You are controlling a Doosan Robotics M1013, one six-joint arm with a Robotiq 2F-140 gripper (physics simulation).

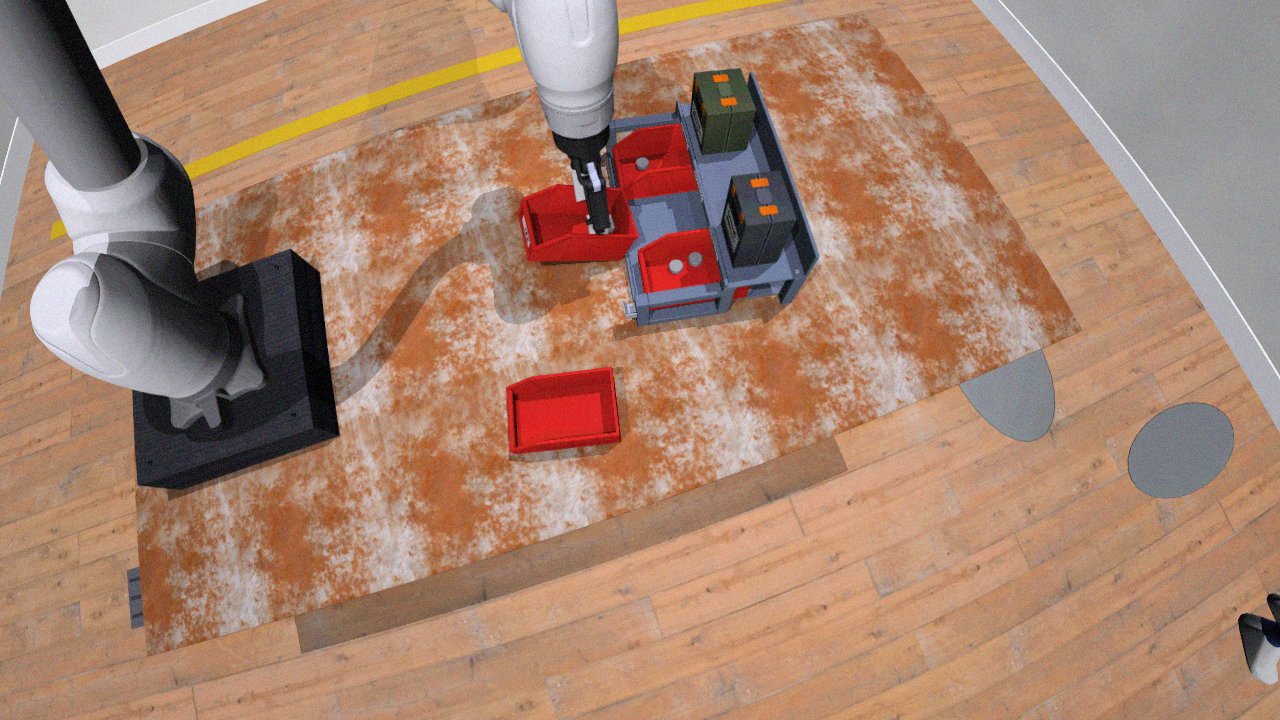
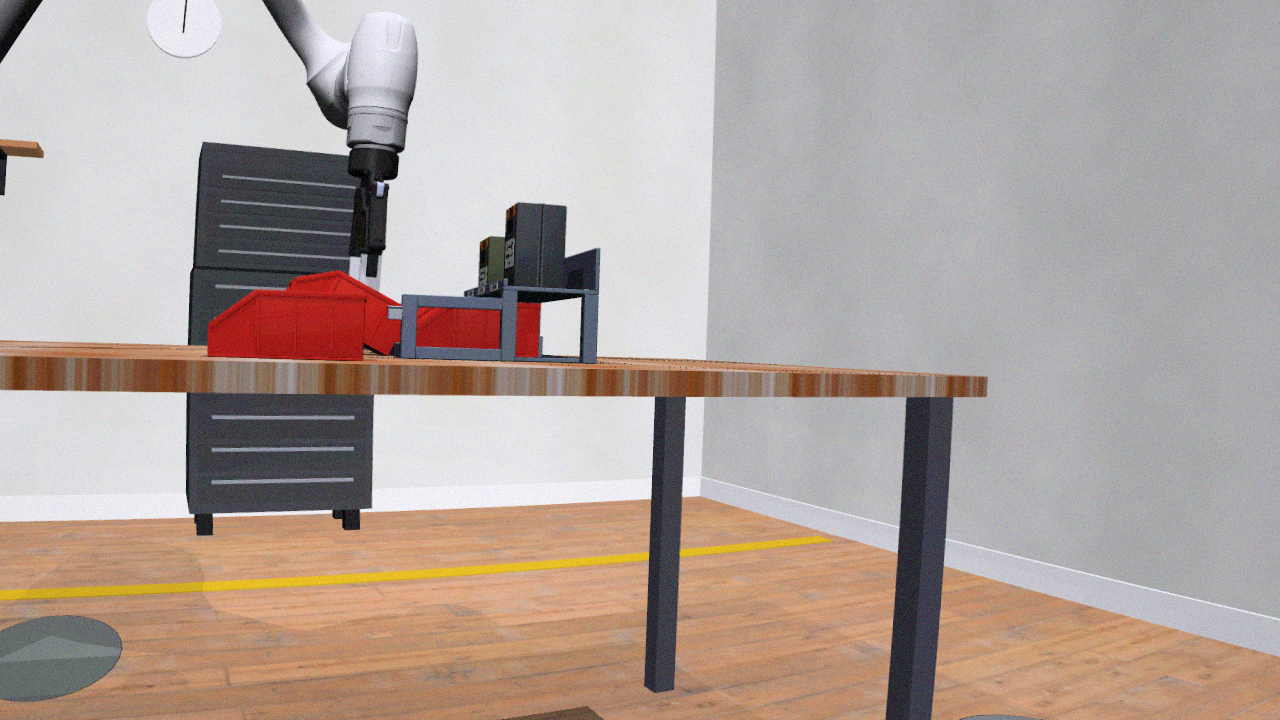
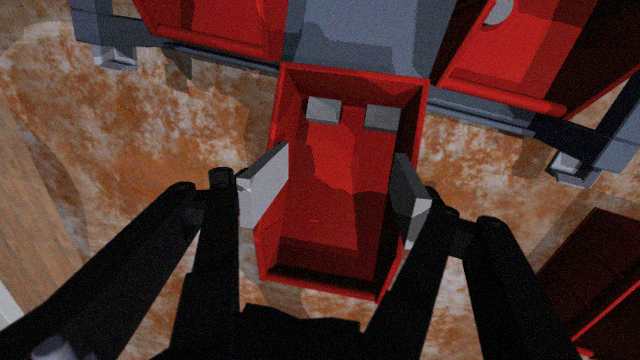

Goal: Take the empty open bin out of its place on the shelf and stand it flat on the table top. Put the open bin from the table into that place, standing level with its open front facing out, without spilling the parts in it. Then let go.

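Where they show: gripper, between the fingertips: (image 1: 591,217) (image 3: 338,166); arm's base, origin of its link: (image 1: 212,360).
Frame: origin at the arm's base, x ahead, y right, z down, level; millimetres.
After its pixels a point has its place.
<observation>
The open red bin with parts (image 1: 572,248) @(x 632, y 122, z 12 mm) (image 2: 332,288) @(x 625, y 121, z -3 mm) (image 3: 340,240) @(x 602, y 76, z 30 mm) is off the table before the shelf unit (image 1: 716,174) @(x 903, y 122, z -11 mm) (image 2: 508,333) @(x 809, y 312, z 53 mm), its back end lower and towards the shelf, its open front away. Two grey parts (image 3: 324,111) @(x 718, y 68, z 68 mm) lie inside near its back wall. My gripper (image 1: 601,227) @(x 686, y 83, z 13 mm) (image 2: 365,266) (image 3: 338,166) @(x 686, y 83, z 13 mm) reaches into it; the fingers stand spread against the inside of its side walls and hold it. The shelf place (image 1: 664,217) @(x 817, y 101, z 85 mm) (image 3: 355,35) @(x 776, y 99, z 85 mm) between two red bins is empty. The empty open bin (image 1: 563,416) @(x 497, y 344, z 88 mm) (image 2: 304,326) @(x 499, y 400, z 54 mm) stands flat on the table (image 1: 429,501) @(x 244, y 367, z 91 mm).
The far shelf bin (image 1: 657,183) @(x 829, y 52, z 47 mm) and near shelf bin (image 1: 680,282) @(x 775, y 231, z 82 mm) hold grey parts and flank the place closely. A green box (image 1: 720,111) @(x 924, y 78, z -106 mm) and a dark box (image 1: 756,219) @(x 847, y 285, z -131 mm) stand on the shelf's upper deck. The robot's black base (image 1: 295,376) @(x 135, y 100, z 10 mm) is at the left.
</observation>
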